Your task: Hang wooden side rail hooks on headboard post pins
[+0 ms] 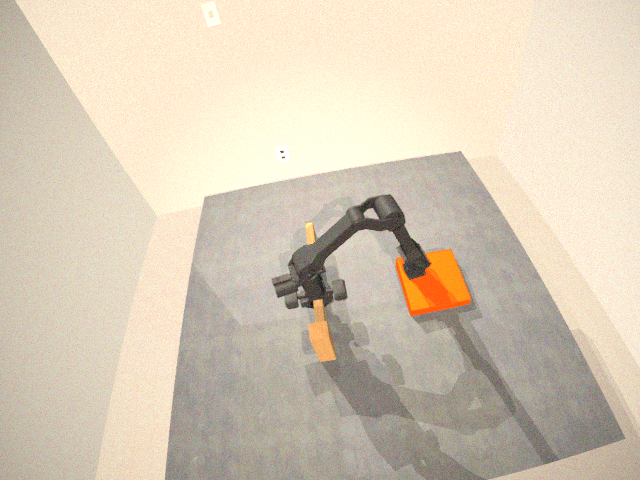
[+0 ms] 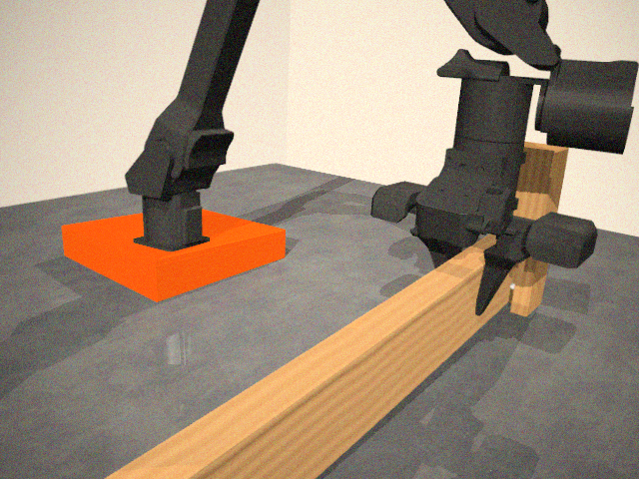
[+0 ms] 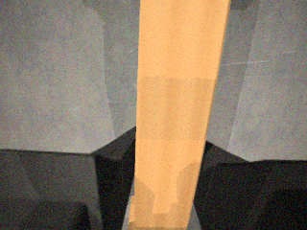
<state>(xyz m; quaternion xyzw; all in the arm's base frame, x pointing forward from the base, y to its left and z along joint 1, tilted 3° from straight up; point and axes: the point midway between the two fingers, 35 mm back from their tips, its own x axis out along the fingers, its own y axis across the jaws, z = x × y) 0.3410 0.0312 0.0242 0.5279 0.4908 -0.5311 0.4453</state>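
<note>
Now: the headboard post 14 cm to the left of my gripper tip, 4 cm above it and 2 cm ahead of it.
</note>
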